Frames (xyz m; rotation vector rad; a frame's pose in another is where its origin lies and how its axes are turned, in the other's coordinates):
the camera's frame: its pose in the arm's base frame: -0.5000 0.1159 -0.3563 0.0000 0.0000 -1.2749
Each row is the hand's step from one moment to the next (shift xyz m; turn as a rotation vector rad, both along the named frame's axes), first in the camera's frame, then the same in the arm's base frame.
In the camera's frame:
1: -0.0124 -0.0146 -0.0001 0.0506 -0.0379 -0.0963
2: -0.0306 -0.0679 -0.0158 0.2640 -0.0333 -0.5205
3: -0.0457 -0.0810 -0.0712 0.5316 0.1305 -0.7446
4: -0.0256 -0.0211 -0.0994 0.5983 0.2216 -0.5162
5: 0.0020 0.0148 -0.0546 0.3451 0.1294 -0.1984
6: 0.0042 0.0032 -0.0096 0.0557 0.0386 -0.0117
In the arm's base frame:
1: -0.0176 0.0076 -0.0001 -0.0215 -0.0595 -0.0963
2: -0.0739 0.0095 -0.0158 0.0451 -0.2622 -0.5205
3: -0.0908 0.0201 -0.0712 0.2798 -0.4704 -0.7446
4: -0.0276 0.0183 -0.0994 0.3864 -0.5077 -0.5162
5: 0.0147 0.0024 -0.0546 0.2244 -0.2924 -0.1984
6: 0.0043 -0.0031 -0.0096 0.0532 -0.0420 -0.0117

